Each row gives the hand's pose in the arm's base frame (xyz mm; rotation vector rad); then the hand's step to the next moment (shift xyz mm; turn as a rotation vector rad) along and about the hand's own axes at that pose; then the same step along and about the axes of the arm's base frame.
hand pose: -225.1 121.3 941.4 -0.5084 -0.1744 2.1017
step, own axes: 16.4 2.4 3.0 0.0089 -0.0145 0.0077
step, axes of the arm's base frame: -10.9 12.5 -2.8 0.0037 0.0160 0.0090
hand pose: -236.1 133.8 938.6 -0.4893 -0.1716 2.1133
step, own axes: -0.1 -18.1 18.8 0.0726 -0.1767 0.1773
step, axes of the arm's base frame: 6.3 11.3 22.7 0.0284 0.1703 0.1952
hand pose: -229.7 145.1 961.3 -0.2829 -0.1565 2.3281
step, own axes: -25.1 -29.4 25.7 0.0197 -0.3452 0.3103
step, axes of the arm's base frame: 30.9 1.7 34.6 0.1474 0.2459 0.3656
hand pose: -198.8 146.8 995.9 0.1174 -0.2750 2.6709
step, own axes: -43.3 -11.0 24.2 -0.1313 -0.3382 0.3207
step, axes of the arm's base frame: 44.6 -14.0 20.0 0.2798 0.1730 0.3553
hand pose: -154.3 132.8 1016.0 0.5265 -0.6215 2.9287
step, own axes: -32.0 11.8 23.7 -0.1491 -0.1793 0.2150
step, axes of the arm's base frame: 35.3 -21.4 4.6 0.2367 0.0711 0.1988
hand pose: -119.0 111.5 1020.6 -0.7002 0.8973 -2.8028
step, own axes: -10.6 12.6 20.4 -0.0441 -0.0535 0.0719
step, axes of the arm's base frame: 18.5 -18.3 3.2 0.0739 0.0171 0.0650
